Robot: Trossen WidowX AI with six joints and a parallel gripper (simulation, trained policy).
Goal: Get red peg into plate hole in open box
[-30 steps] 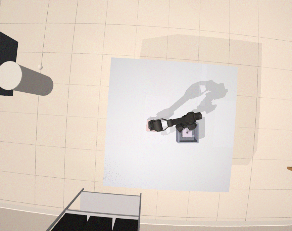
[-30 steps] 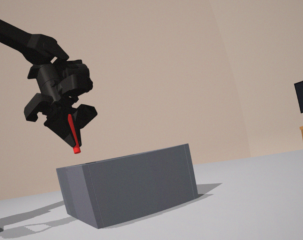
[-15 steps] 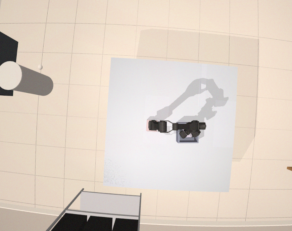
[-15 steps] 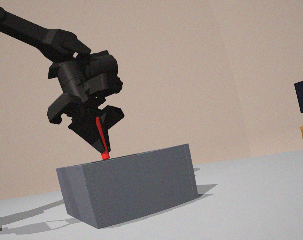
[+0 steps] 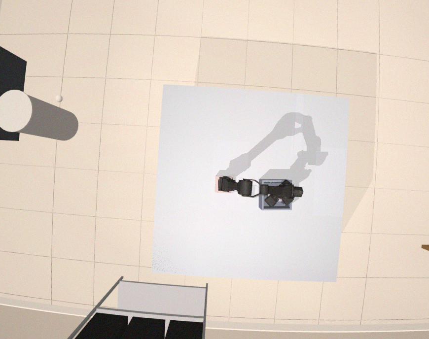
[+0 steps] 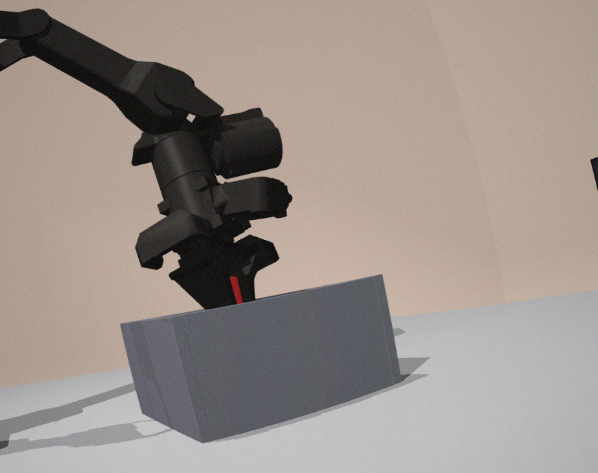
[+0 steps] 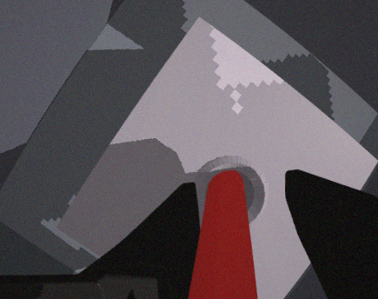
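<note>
The red peg is 2 cm above my gripper tip and 1 cm to the left of it. The rest, counted from my gripper tip: grey box 4 cm below.
</note>
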